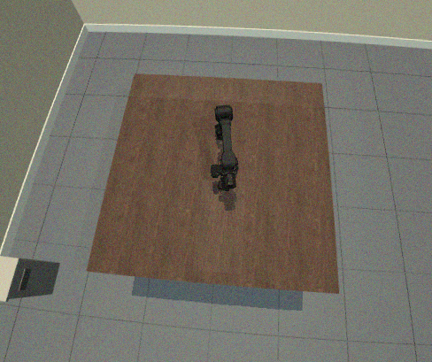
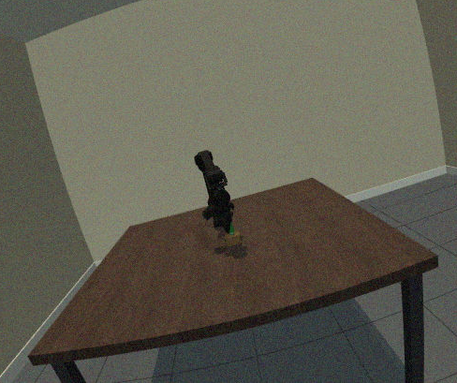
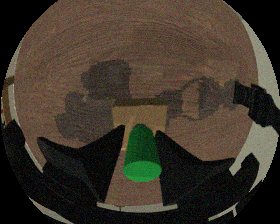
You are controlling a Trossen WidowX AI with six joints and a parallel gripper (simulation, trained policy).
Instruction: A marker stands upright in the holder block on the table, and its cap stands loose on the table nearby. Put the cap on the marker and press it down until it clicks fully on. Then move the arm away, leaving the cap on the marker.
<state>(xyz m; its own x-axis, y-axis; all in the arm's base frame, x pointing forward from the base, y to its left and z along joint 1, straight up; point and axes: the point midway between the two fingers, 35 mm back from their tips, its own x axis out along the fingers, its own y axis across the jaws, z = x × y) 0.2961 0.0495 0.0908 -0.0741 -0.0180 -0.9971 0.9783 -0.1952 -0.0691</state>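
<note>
The green cap is 2 cm above my gripper tip and 1 cm to the left of it. Also, from my gripper tip: green marker (2 cm above, 1 cm to the left); then tan holder block (4 cm below, 1 cm to the left).
</note>
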